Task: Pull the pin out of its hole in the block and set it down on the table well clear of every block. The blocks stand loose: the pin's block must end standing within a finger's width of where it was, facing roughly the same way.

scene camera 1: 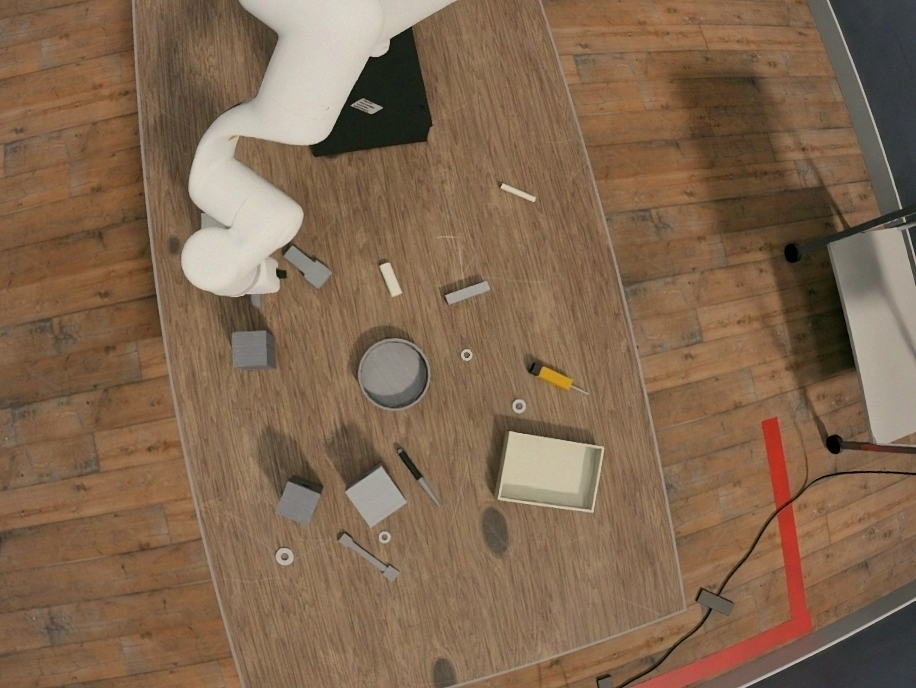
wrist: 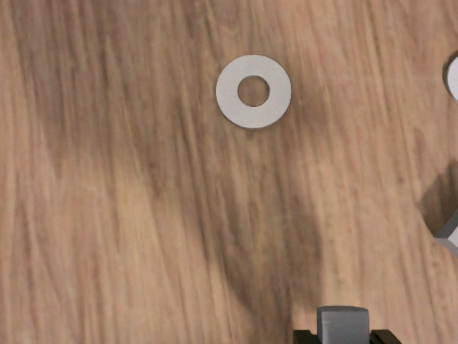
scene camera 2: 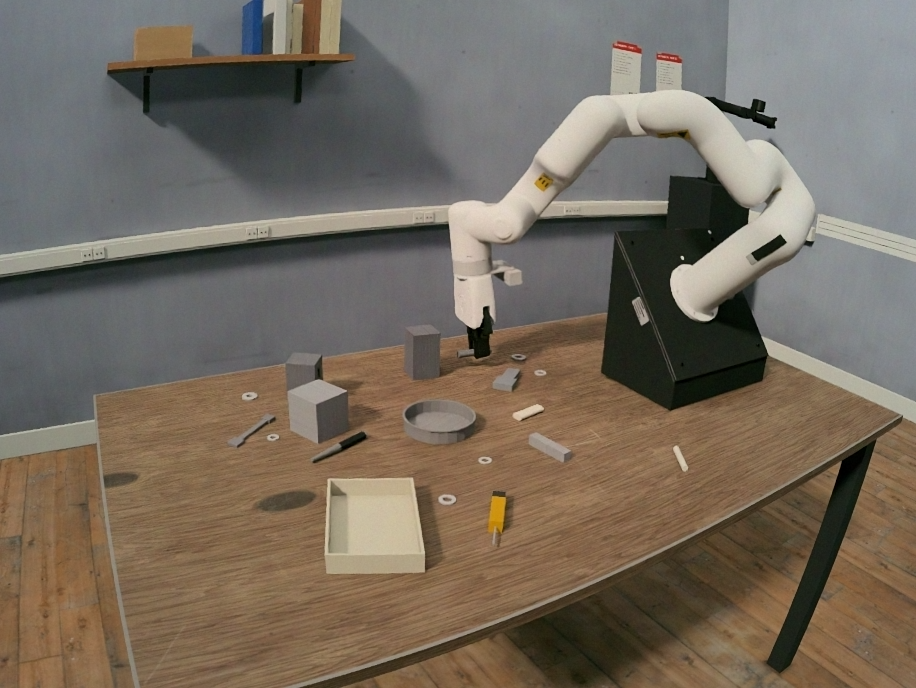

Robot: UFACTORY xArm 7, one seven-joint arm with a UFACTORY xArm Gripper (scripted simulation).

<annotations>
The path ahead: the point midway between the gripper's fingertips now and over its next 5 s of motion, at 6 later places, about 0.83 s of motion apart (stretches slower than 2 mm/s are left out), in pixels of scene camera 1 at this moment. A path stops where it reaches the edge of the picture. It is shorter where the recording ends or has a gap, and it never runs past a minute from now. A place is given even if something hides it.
My gripper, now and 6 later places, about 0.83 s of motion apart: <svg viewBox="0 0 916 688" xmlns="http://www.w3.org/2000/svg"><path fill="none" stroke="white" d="M256 280L257 281L257 281L257 282L253 277L248 271L246 269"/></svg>
</annotations>
